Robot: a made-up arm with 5 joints.
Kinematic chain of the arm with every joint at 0, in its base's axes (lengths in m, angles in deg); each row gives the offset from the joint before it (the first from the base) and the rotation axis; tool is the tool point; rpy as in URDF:
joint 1: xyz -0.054 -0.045 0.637 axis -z
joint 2: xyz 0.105 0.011 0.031 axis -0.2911 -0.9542 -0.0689
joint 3: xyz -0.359 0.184 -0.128 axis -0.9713 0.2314 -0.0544
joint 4: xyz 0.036 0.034 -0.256 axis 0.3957 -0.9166 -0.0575
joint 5: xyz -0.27 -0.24 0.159 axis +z
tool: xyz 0.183 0.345 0.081 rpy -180 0 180
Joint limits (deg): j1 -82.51..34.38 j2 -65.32..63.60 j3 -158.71..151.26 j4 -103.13..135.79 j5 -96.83..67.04
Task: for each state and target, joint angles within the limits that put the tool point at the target. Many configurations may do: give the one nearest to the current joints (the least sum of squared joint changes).
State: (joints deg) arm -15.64 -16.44 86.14 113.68 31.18
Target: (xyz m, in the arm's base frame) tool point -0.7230 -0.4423 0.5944
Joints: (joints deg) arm -11.85 -25.28 86.26 107.21 39.94
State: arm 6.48 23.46 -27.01 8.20 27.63
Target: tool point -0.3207 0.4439 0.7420
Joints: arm 22.25 -11.73 -32.38 -6.32 21.28
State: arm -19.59 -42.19 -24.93 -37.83 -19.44
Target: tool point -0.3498 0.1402 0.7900
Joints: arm -35.30 -41.73 -22.54 -29.52 -14.74
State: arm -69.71 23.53 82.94 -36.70 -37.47
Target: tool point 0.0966 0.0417 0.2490
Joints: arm -54.57 41.67 83.35 -67.28 -12.93
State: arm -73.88 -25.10 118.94 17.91 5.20
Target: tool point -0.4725 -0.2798 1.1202
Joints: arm -39.32 -53.42 118.61 19.19 27.07
